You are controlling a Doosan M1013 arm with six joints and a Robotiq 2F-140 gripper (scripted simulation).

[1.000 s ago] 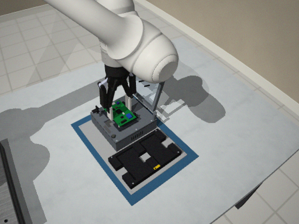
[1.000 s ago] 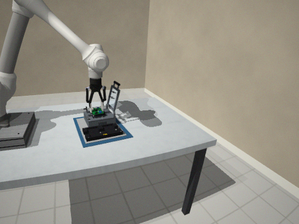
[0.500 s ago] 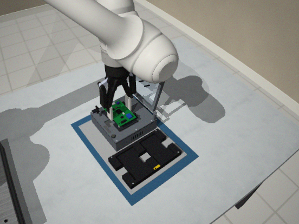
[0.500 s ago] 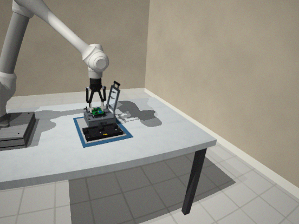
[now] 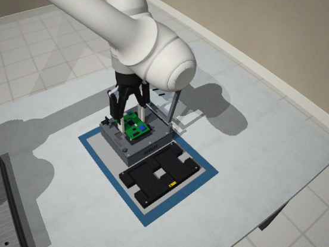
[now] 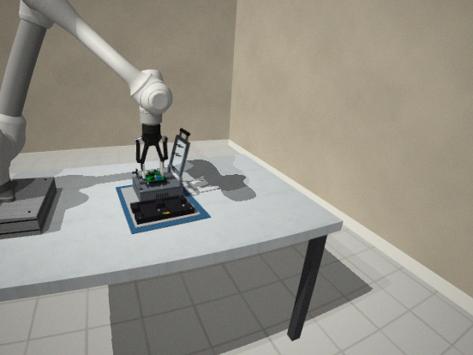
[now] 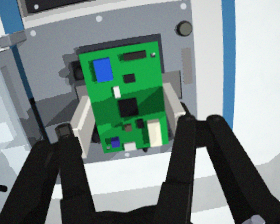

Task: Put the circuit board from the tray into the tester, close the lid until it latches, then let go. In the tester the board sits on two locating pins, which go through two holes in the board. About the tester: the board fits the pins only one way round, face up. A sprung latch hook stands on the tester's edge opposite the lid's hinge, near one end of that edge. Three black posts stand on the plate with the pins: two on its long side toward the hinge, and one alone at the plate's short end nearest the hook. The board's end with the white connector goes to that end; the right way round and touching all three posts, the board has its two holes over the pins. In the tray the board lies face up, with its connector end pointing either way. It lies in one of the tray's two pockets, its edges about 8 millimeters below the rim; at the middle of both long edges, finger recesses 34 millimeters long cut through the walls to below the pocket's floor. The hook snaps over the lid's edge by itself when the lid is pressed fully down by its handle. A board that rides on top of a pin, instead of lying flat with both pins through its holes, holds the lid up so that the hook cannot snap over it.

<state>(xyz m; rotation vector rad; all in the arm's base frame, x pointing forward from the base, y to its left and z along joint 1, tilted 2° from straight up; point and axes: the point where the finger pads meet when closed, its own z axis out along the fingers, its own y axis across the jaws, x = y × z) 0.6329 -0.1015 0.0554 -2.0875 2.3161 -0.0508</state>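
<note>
Right now my hand is 20 mm above the green circuit board. The rest, counted from my hand: latch hook: 60 mm behind, 60 mm to the left, 20 mm below; then tester lid: 120 mm ahead, 10 mm to the right, 70 mm above.
</note>
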